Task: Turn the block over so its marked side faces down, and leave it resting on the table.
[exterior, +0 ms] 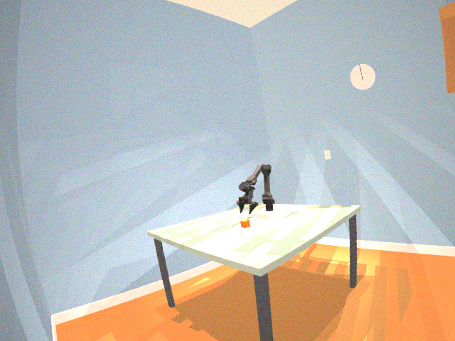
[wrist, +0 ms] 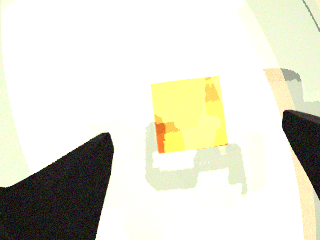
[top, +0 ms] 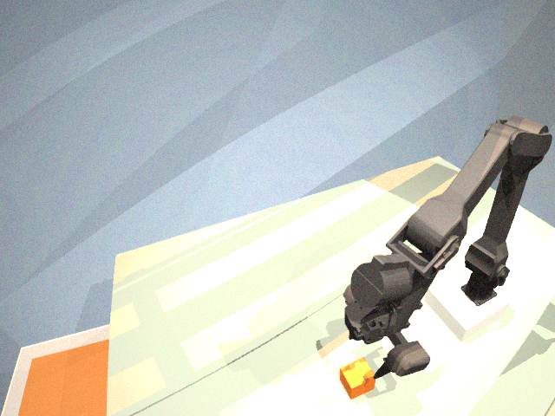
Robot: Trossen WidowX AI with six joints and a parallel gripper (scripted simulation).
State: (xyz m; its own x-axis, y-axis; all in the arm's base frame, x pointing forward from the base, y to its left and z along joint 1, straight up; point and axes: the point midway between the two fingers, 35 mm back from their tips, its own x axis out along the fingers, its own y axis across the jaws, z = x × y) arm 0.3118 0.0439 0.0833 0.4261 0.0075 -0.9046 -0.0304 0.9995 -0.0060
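Now: gripper tip 7 cm above the orange block.
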